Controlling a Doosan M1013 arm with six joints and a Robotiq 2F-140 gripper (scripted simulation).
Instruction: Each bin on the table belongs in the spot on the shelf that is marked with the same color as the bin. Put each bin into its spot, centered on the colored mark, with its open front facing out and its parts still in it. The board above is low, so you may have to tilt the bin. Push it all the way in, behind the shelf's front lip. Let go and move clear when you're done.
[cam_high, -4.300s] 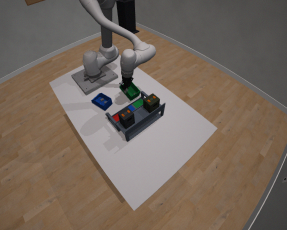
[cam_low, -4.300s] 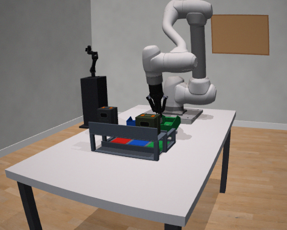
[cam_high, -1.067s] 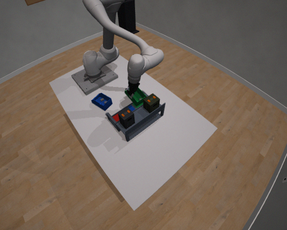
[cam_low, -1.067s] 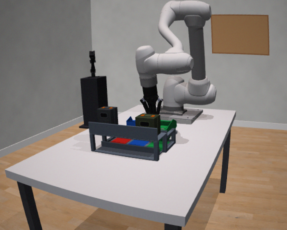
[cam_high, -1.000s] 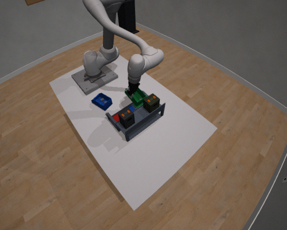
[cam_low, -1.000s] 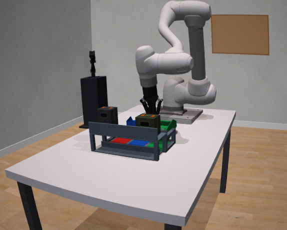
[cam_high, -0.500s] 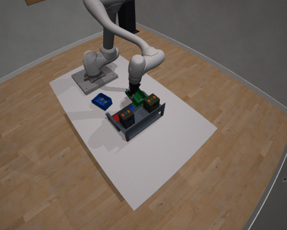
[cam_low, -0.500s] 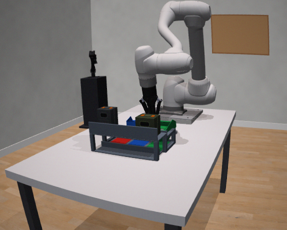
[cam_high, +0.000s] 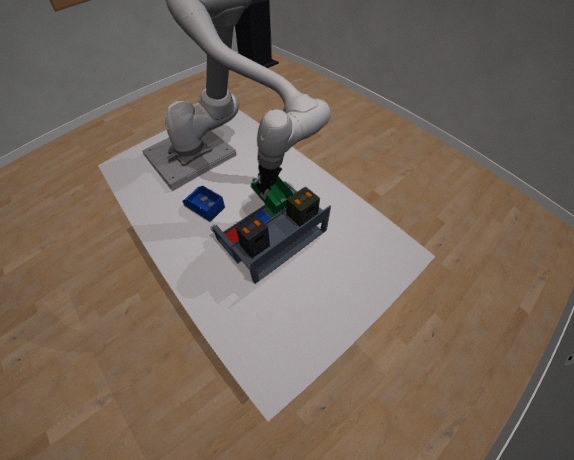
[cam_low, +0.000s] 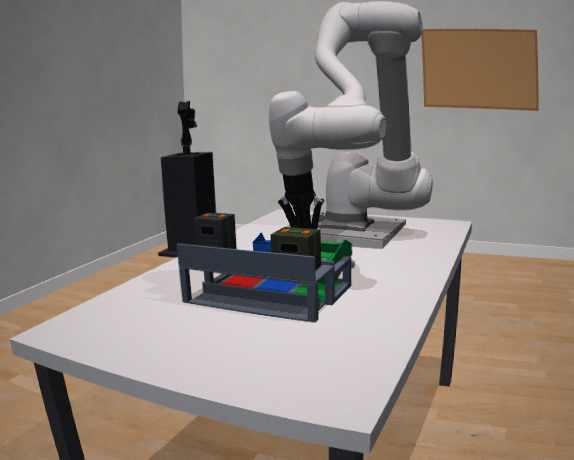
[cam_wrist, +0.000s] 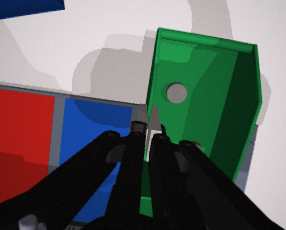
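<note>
My gripper is now 10 mm past the green bin, 50 mm to the right of it and 40 mm above it. Also, from my hand: blue bin: 220 mm behind, 190 mm to the right, 80 mm below; red mark: 70 mm ahead, 180 mm to the right, 110 mm below; blue mark: 80 mm ahead, 70 mm to the right, 110 mm below.
</note>
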